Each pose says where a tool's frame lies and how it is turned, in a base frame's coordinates. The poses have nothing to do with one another.
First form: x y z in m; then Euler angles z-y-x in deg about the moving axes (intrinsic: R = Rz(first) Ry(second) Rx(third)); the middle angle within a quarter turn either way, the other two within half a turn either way.
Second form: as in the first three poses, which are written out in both.
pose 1, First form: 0.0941, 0.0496, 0.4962, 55.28, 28.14, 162.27
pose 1, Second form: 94.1, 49.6, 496.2, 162.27, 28.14, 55.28
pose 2, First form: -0.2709, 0.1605, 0.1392, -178.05, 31.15, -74.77
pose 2, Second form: -270.9, 160.5, 139.2, -74.77, 31.15, -178.05
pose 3, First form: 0.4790, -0.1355, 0.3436, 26.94, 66.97, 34.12
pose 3, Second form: 479.0, -135.5, 343.6, 34.12, 66.97, 26.94
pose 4, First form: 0.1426, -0.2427, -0.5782, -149.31, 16.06, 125.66
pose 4, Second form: 142.6, -242.7, -578.2, 125.66, 16.06, -149.31
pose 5, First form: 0.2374, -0.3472, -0.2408, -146.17, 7.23, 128.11
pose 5, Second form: 237.4, -347.2, -240.8, 128.11, 7.23, -146.17
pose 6, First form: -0.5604, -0.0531, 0.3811, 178.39, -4.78, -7.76
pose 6, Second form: -560.4, -53.1, 381.1, -7.76, -4.78, 178.39
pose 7, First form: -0.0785, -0.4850, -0.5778, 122.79, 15.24, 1.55
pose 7, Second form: -78.5, -485.0, -577.8, 1.55, 15.24, 122.79
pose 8, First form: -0.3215, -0.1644, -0.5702, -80.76, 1.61, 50.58
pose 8, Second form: -321.5, -164.4, -570.2, 50.58, 1.61, -80.76
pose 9, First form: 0.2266, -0.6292, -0.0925, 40.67, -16.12, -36.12
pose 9, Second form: 226.6, -629.2, -92.5, -36.12, -16.12, 40.67
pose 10, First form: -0.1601, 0.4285, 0.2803, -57.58, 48.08, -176.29
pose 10, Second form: -160.1, 428.5, 280.3, -176.29, 48.08, -57.58
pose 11, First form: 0.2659, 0.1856, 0.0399, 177.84, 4.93, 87.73
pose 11, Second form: 265.9, 185.6, 39.9, 87.73, 4.93, 177.84
